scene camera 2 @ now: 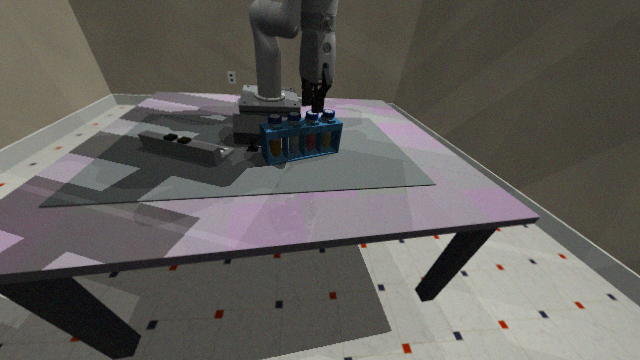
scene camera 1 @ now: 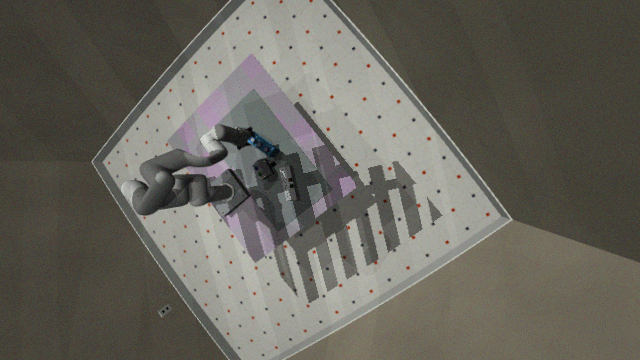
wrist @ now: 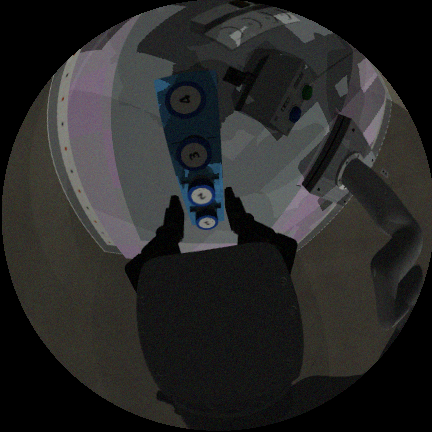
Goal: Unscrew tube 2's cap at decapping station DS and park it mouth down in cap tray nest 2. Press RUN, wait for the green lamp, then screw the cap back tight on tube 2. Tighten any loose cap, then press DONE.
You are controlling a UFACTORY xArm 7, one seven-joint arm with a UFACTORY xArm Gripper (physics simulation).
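Frame: origin at the arm's base, x right, y ahead, z up, level; metres.
Seen in the pictures: gripper, fingertip midpoint: (scene camera 2: 312, 108) (scene camera 1: 251, 139) (wrist: 202, 200); arm's base at its link origin: (scene camera 2: 269, 96) (scene camera 1: 226, 192) (wrist: 349, 170).
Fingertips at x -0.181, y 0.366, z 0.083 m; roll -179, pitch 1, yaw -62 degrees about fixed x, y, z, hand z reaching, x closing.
Pixels of each thing's top centre, then the offset from my fingertips to it. "pt": a spot on its surface instead.
- blue rack at its top centre: (wrist: 197, 169) (scene camera 2: 303, 120) (scene camera 1: 257, 142) dx +0.021, dy +0.012, dz -0.028 m
- Tube 2's cap at its top centre: (wrist: 201, 195) (scene camera 2: 312, 112) dx -0.002, dy +0.000, dz -0.010 m
- cap 3 at its top centre: (wrist: 193, 155) (scene camera 2: 294, 113) dx +0.045, dy +0.024, dz -0.008 m
- cap 1 at its top centre: (wrist: 206, 222) (scene camera 2: 329, 111) dx -0.048, dy -0.024, dz -0.010 m
- dark box at its top centre: (wrist: 298, 93) (scene camera 2: 254, 112) (scene camera 1: 259, 169) dx +0.169, dy -0.061, dz -0.047 m
- green button at its top centre: (wrist: 310, 92) dx +0.193, dy -0.082, dz -0.056 m
- blue button at its top centre: (wrist: 297, 114) dx +0.148, dy -0.085, dz -0.056 m
- grey tray at its top centre: (scene camera 2: 185, 132) (scene camera 1: 286, 183) dx +0.326, dy +0.043, dz -0.077 m
- black fixture at a spot on its surface: (wrist: 237, 76) pt dx +0.164, dy +0.003, dz -0.119 m
The blue rack (scene camera 1: 270, 149) (scene camera 2: 265, 146) (wrist: 192, 125) holds upright tubes with numbered blue-rimmed caps. Tube 2's cap (scene camera 2: 312, 116) (wrist: 201, 195) is on its tube in the rack, between cap 3 (scene camera 2: 294, 117) (wrist: 194, 154) and cap 1 (scene camera 2: 328, 114) (wrist: 206, 222). My gripper (scene camera 2: 315, 102) (wrist: 202, 200) is partly open and empty, just above cap 2, with a finger on either side of it in the wrist view. A dark box (scene camera 1: 262, 169) (wrist: 275, 90) carries a green button (wrist: 307, 92) and a blue button (wrist: 295, 114); its labels are too small to read.
A grey tray (scene camera 1: 285, 181) (scene camera 2: 200, 153) (wrist: 222, 36) with round nest marks lies beyond the box; two small dark blocks stand on it. A black fixture (wrist: 237, 76) juts from the box towards the rack. The arm base (scene camera 1: 227, 205) (scene camera 2: 270, 104) (wrist: 325, 160) is nearby.
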